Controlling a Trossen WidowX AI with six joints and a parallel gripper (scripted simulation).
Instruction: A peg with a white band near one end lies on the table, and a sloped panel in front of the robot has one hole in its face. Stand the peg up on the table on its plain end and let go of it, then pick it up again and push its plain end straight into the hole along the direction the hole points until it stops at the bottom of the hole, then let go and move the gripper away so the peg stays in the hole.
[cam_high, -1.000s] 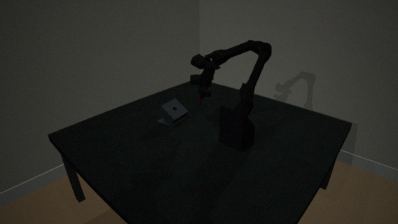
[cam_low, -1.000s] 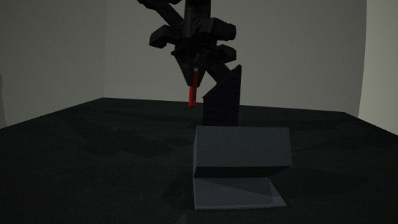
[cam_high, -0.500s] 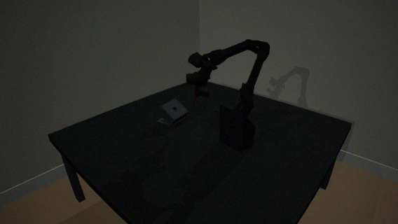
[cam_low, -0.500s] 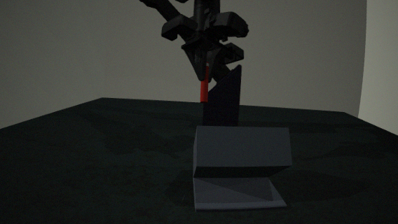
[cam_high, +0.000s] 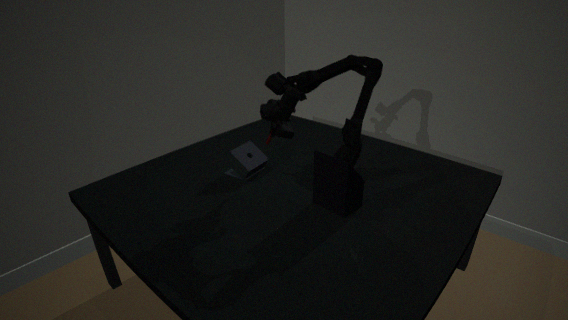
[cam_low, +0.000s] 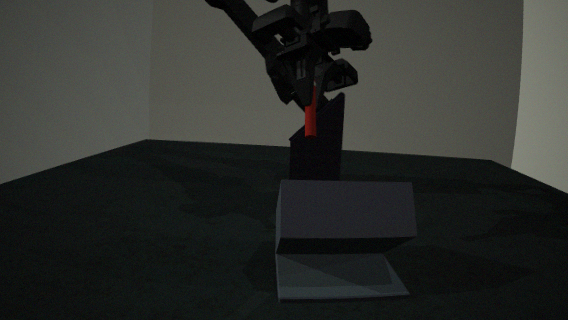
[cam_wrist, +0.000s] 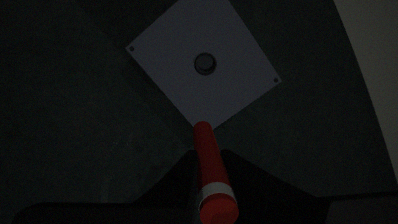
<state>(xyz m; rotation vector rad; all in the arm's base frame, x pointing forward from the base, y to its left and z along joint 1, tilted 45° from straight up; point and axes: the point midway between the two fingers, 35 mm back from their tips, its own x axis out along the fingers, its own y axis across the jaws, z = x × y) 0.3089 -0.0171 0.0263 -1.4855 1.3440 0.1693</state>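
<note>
Right now the grey sloped panel is 10 cm ahead of my gripper tip, 3 cm to the left of it and 11 cm below it. The rest, counted from my gripper tip: red peg 1 cm behind, 1 cm above.
</note>
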